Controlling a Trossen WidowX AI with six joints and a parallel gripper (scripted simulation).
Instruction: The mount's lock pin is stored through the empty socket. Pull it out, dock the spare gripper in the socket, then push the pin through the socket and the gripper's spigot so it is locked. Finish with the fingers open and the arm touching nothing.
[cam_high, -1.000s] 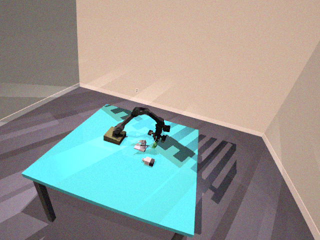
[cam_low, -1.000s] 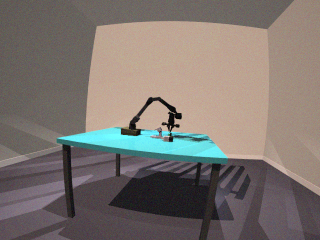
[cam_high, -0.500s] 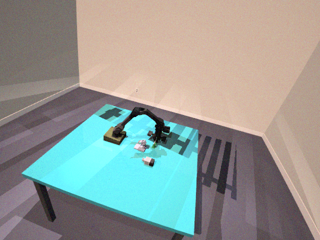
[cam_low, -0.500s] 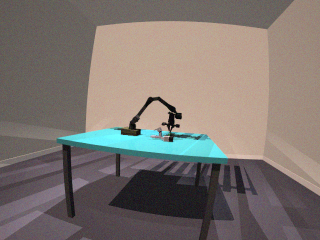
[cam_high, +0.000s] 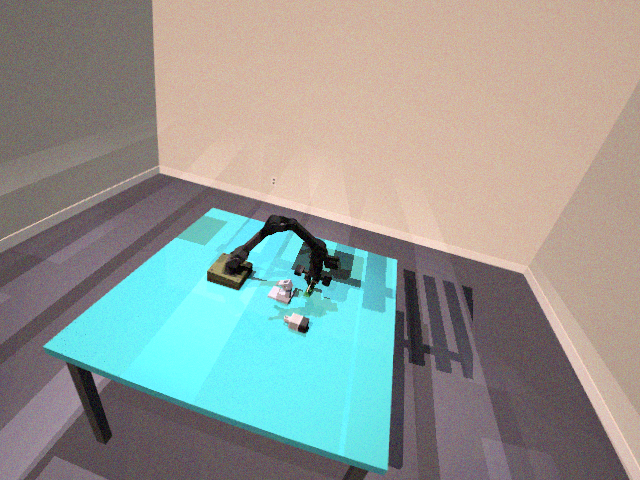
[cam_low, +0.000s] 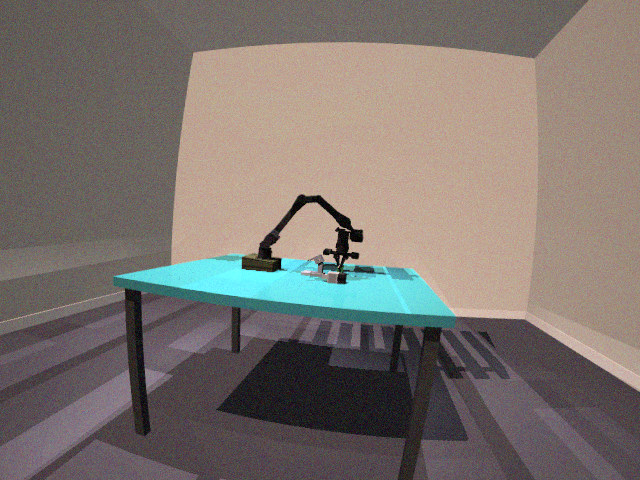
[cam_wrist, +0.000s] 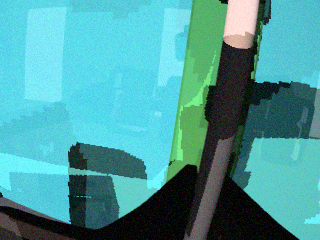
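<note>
Right now my gripper tip is 20 mm to the right of the green pad. The rest, counted from my gripper tip: spare gripper (40 mm behind, 260 mm to the right); mount (120 mm behind, 80 mm to the right, 20 mm above).
</note>
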